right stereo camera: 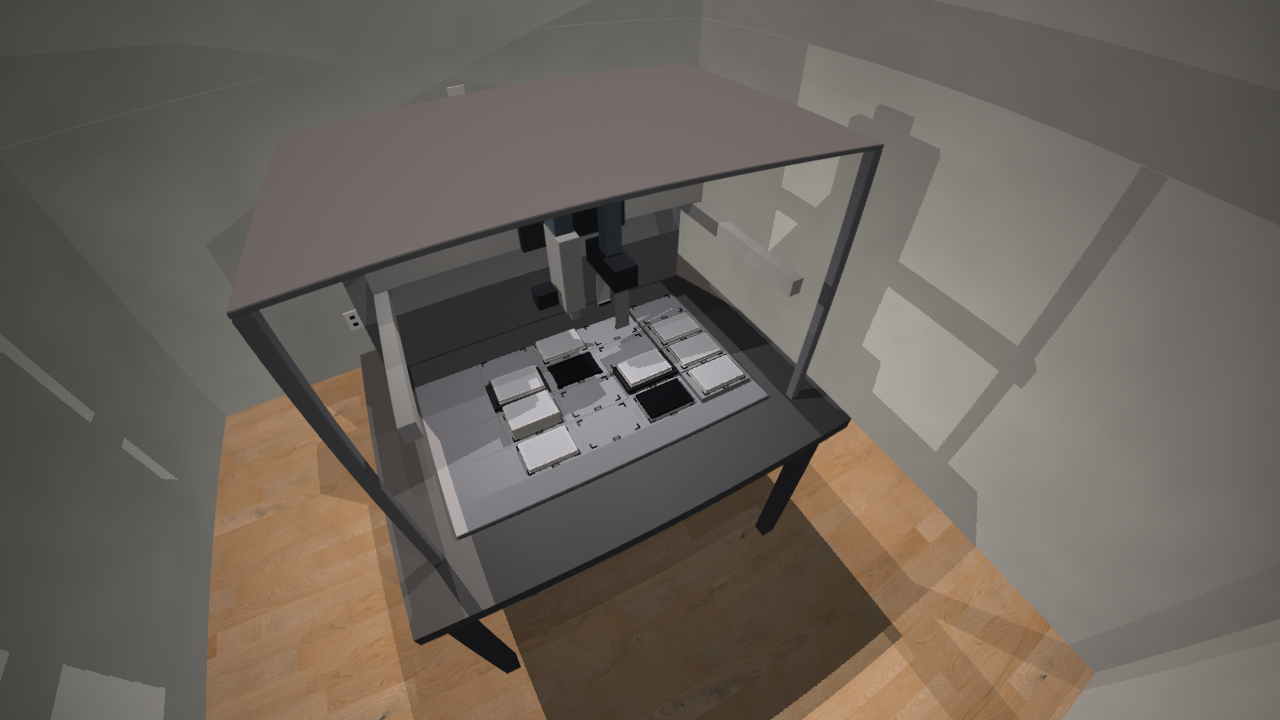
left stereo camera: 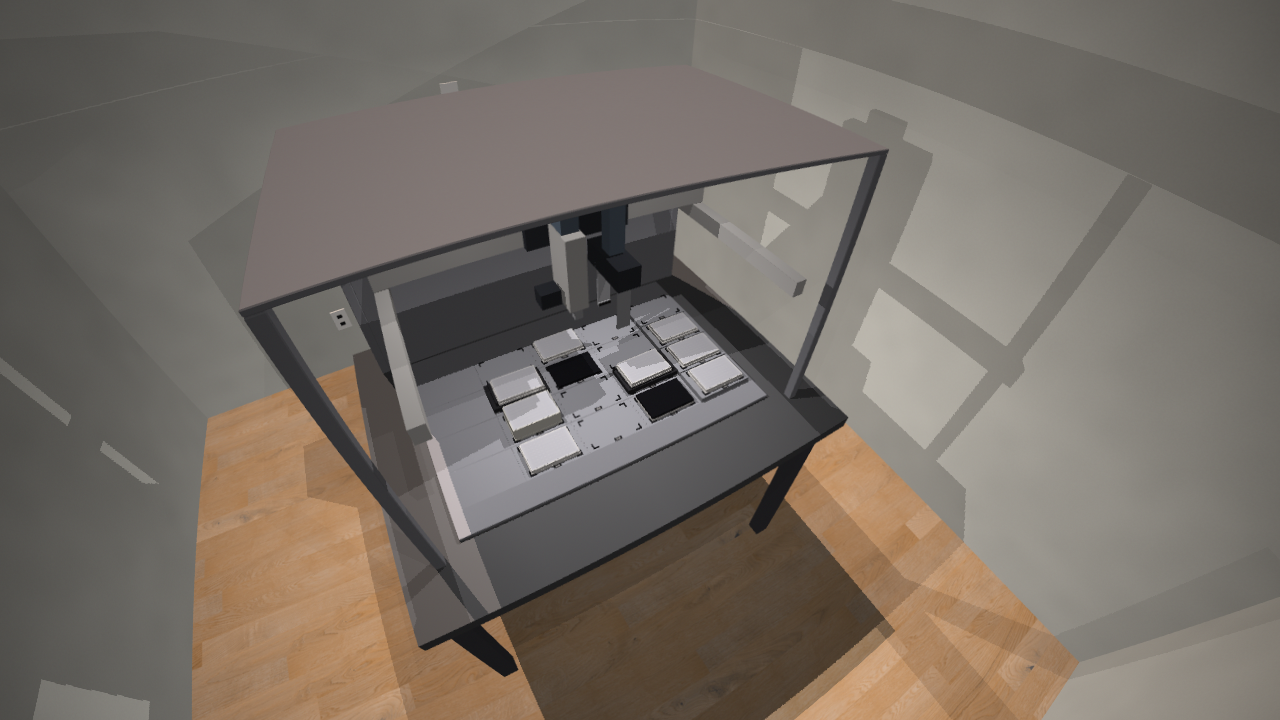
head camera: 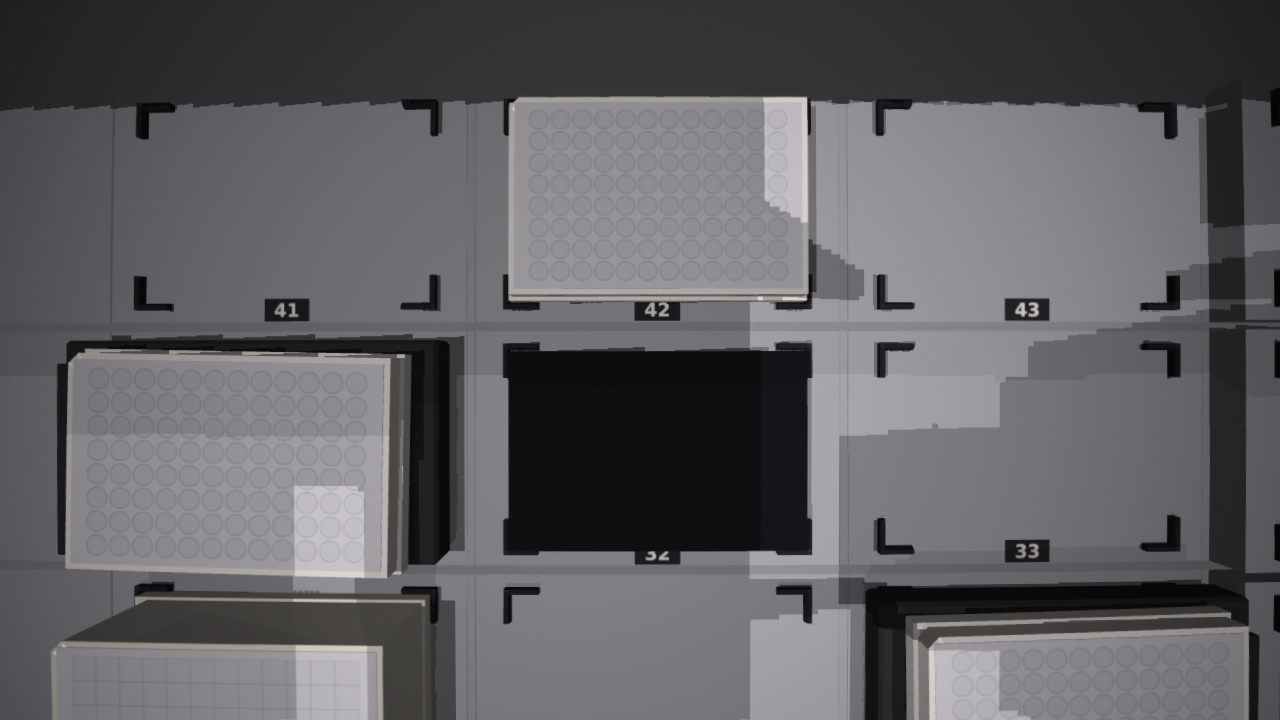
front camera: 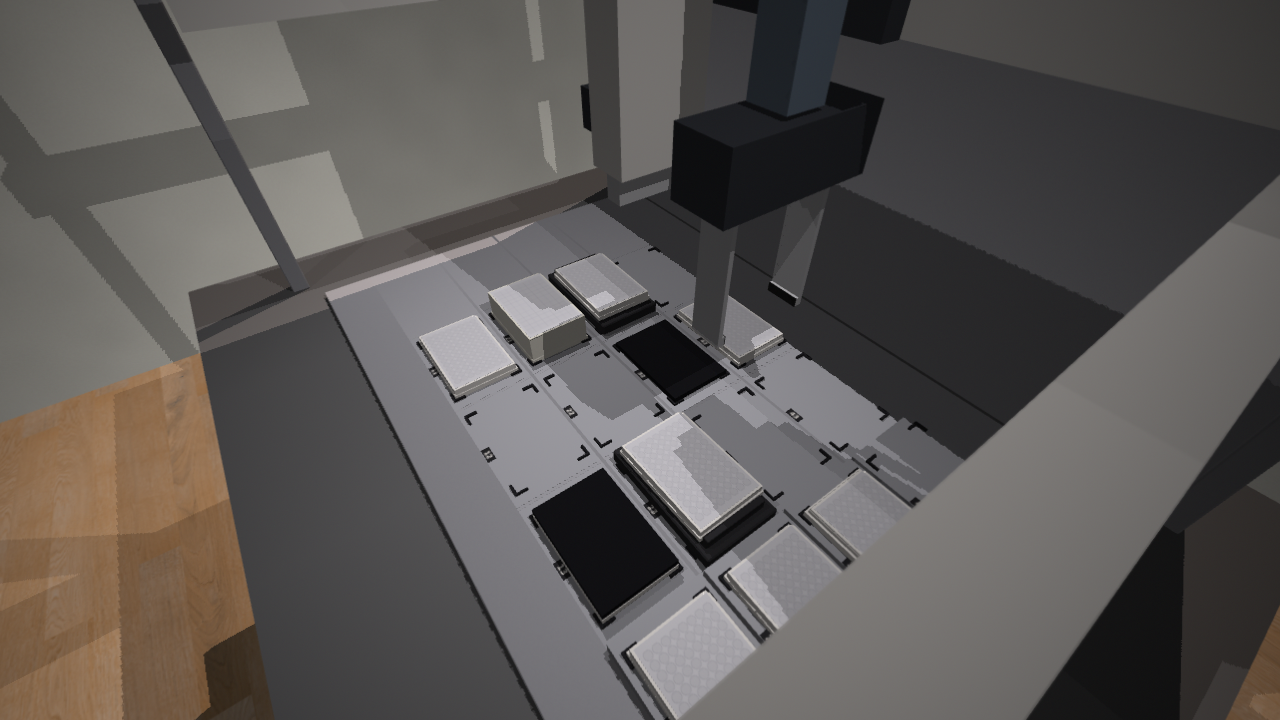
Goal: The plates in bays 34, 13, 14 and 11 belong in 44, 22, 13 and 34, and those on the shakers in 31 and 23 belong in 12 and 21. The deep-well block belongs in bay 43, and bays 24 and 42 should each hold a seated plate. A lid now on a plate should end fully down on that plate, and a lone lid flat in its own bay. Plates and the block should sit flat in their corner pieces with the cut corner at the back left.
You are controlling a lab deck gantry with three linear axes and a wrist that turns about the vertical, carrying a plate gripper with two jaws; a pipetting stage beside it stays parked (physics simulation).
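Pixels of known places: gripper, fingertip midpoint: (right stereo camera: 613, 314) (left stereo camera: 613, 314) (front camera: 747, 315); robot's base, origin of the base link: (right stereo camera: 529, 474) (left stereo camera: 531, 475) (front camera: 419, 344).
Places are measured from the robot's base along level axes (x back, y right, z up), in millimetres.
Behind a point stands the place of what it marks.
My gripper (front camera: 747, 319) {x -350, y -250, z 159 mm} (left stereo camera: 614, 313) {x -350, y -250, z 159 mm} (right stereo camera: 612, 313) {x -350, y -250, z 159 mm} is open and empty, jaws apart above the back of the deck. A pale plate (front camera: 756, 333) {x -268, y -376, z 14 mm} (head camera: 657, 197) {x -228, y -363, z 14 mm} lies in bay 42. Pale plates on shakers 31 (front camera: 597, 282) {x -67, y -250, z 37 mm} (head camera: 223, 465) {x -64, y -256, z 37 mm} and 23 (front camera: 693, 474) {x -402, y -147, z 37 mm} (head camera: 1087, 680) {x -389, y -175, z 37 mm} look slightly turned. The tall deep-well block (front camera: 537, 308) {x -76, y -147, z 42 mm} (head camera: 219, 685) {x -66, y -176, z 42 mm} stands in bay 21. A flat black piece (front camera: 669, 358) {x -232, y -254, z 8 mm} (head camera: 635, 447) {x -218, y -259, z 8 mm} lies in bay 32, and a black-topped plate (front camera: 608, 541) {x -402, y -43, z 17 mm} in bay 13. Pale plates lie in bays 11 (front camera: 469, 353) {x -74, y -44, z 14 mm}, 14 (front camera: 693, 653) {x -527, y -41, z 29 mm}, 24 (front camera: 783, 577) {x -527, y -145, z 29 mm} and 34 (front camera: 854, 510) {x -522, y -250, z 29 mm}.
The pale pipetting stage (front camera: 635, 89) (left stereo camera: 571, 273) hangs left of the gripper. Bay 43's label (head camera: 1026, 309) {x -392, y -318, z 0 mm} and bay 33's label (head camera: 1026, 550) {x -392, y -211, z 0 mm} show beside their corner pieces. A pale beam (front camera: 1074, 465) {x -620, y -30, z 400 mm} crosses the front camera's lower right.
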